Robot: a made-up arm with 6 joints. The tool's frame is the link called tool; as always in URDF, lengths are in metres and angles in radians. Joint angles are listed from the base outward.
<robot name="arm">
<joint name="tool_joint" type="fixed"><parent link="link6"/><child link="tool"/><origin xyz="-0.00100 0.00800 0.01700" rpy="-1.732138 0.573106 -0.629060"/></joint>
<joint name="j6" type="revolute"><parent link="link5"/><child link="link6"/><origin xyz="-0.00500 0.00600 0.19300" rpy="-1.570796 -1.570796 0.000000"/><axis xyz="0 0 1"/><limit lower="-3.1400" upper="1.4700"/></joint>
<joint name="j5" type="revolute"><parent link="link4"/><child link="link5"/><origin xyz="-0.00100 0.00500 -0.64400" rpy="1.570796 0.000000 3.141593"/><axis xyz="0 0 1"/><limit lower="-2.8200" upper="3.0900"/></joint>
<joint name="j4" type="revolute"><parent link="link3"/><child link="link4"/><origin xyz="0.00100 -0.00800 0.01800" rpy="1.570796 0.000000 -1.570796"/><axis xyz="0 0 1"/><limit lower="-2.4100" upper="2.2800"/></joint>
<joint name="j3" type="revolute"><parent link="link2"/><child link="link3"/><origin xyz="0.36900 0.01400 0.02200" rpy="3.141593 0.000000 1.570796"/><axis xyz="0 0 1"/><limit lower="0.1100" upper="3.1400"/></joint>
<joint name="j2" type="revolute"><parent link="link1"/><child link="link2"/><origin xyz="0.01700 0.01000 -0.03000" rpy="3.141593 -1.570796 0.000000"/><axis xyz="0 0 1"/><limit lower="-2.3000" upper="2.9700"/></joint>
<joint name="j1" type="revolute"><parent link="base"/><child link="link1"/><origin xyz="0.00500 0.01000 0.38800" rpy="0.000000 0.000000 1.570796"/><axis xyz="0 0 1"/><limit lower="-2.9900" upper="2.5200"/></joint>
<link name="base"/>
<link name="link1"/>
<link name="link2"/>
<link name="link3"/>
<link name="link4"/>
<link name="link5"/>
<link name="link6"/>
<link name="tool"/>
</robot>
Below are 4 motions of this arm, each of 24 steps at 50 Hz.
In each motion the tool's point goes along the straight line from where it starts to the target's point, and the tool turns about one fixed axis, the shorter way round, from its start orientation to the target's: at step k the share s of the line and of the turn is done. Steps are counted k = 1, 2, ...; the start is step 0. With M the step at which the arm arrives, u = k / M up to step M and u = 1 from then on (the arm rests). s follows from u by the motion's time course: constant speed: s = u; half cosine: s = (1 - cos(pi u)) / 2; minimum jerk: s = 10 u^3 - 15 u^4 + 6 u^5.
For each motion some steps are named. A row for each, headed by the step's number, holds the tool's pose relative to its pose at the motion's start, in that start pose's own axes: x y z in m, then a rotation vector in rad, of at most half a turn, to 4 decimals.
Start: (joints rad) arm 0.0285 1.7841 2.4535 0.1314 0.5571 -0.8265
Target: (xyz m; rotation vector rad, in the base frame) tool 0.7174 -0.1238 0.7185 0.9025 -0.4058 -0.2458
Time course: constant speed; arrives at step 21
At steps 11, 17, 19, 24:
11: -0.0572 0.0446 0.0097 -0.1883 -0.1214 -0.0618
17: -0.0884 0.0690 0.0149 -0.2909 -0.1877 -0.0956
19: -0.0988 0.0771 0.0167 -0.3252 -0.2097 -0.1068
24: -0.1092 0.0852 0.0185 -0.3594 -0.2318 -0.1181

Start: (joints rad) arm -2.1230 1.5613 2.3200 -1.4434 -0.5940 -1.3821
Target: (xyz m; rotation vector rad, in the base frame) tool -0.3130 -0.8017 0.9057 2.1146 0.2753 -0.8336
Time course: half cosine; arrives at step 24
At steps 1, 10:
1: 0.0010 0.0004 -0.0010 -0.0014 -0.0017 -0.0036
10: 0.0868 0.0362 -0.0862 -0.1194 -0.1468 -0.3148

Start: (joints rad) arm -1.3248 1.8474 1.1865 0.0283 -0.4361 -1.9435
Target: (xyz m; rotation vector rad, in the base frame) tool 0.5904 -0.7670 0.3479 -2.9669 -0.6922 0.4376
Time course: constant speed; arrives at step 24
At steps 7, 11, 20, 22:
7: 0.0107 -0.1213 -0.1800 -0.2060 0.1374 -0.0713
11: 0.0169 -0.1906 -0.2828 -0.3236 0.2159 -0.1121
20: 0.0307 -0.3466 -0.5143 -0.5884 0.3926 -0.2038
22: 0.0337 -0.3812 -0.5657 -0.6473 0.4318 -0.2242

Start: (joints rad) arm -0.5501 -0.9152 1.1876 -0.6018 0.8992 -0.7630
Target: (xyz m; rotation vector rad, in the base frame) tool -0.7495 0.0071 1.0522 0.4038 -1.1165 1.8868
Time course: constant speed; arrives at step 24
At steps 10, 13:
10: -0.0296 0.1123 0.0776 0.1197 0.1797 0.1356
13: -0.0384 0.1459 0.1008 0.1556 0.2336 0.1762

